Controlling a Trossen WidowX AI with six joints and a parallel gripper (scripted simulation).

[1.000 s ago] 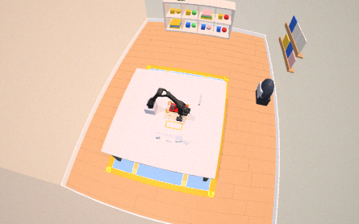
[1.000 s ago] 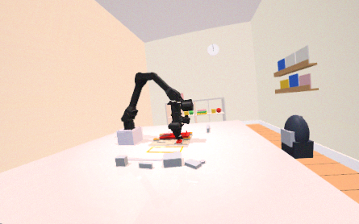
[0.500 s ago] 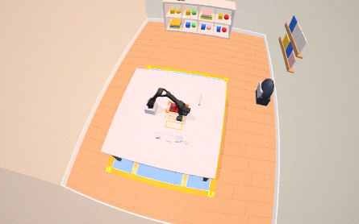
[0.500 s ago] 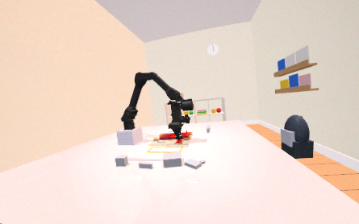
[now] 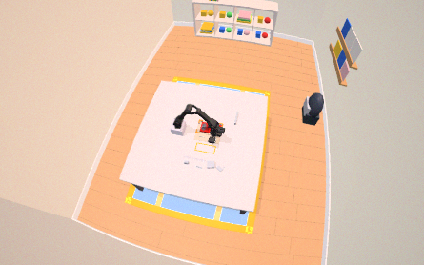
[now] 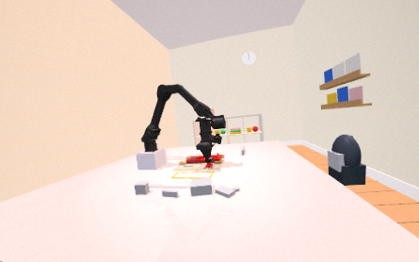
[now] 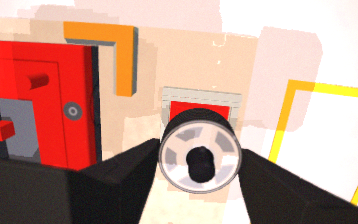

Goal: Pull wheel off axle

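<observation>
Right now my gripper tip is right at the dark wheel.
</observation>
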